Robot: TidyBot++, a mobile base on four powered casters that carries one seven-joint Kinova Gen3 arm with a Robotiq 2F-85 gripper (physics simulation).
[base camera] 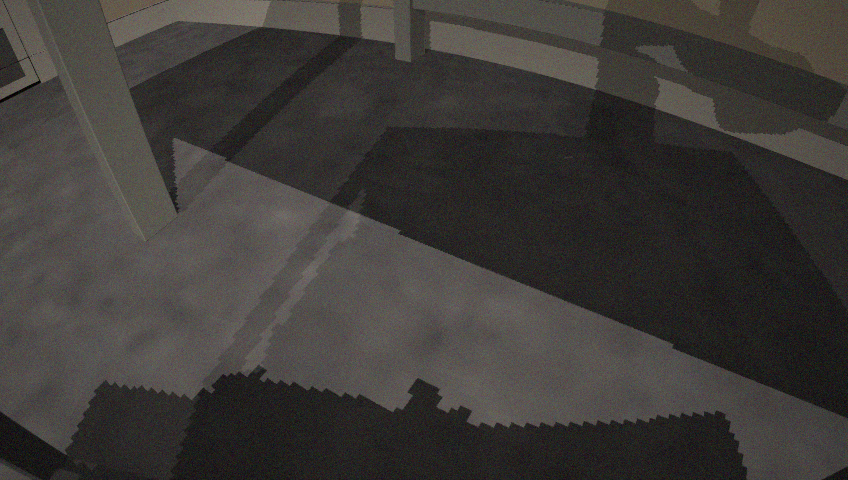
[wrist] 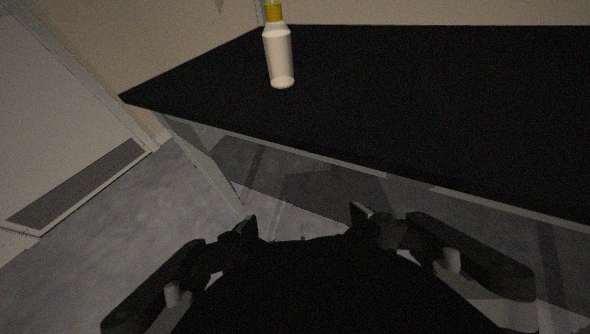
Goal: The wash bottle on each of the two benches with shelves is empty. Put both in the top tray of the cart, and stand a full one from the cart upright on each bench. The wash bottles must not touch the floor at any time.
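Places are measured from the arm's base along level axes (x down, y ahead, z right), in centimetres.
Where they show: gripper, fingertip midpoint: [wrist: 303, 218].
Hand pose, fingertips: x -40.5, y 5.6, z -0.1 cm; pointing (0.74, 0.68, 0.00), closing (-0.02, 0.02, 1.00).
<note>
Things, the pixels of their top centre, and the offset from my fingertips. "spot": a spot on its surface instead. Level surfaces: height alone.
- white wash bottle, surface spot: [wrist: 279, 55] spot: dz -1.4, dx -2.9, dy +34.4 cm
- black bench top, surface height: dx +4.0 cm
- leg, surface spot: [base camera: 403, 32] spot: dz -8.9, dx +73.4, dy +97.1 cm
- grey floor, surface height: dx +80.2 cm
A white wash bottle [wrist: 279, 55] with a yellow cap stands upright near the left end of the black bench top [wrist: 425, 100] in the wrist view. The bottle's upper tip is cut off by the top of the view. How full it is I cannot tell. My gripper [wrist: 303, 218] is open, with nothing between its fingers. It is apart from the bottle, which shows beyond the fingertips and higher in the view, and the floor in front of the bench shows between the fingertips. The cart and the other bench do not show in either view.
A pale bench leg [base camera: 113, 130] [wrist: 205, 162] stands at the left, near the base. Another leg [base camera: 403, 32] stands farther back, beside a low rail [base camera: 511, 38] along the wall. A pale door [wrist: 60, 115] is at the left. Dark shadows lie across the grey floor [base camera: 464, 303].
</note>
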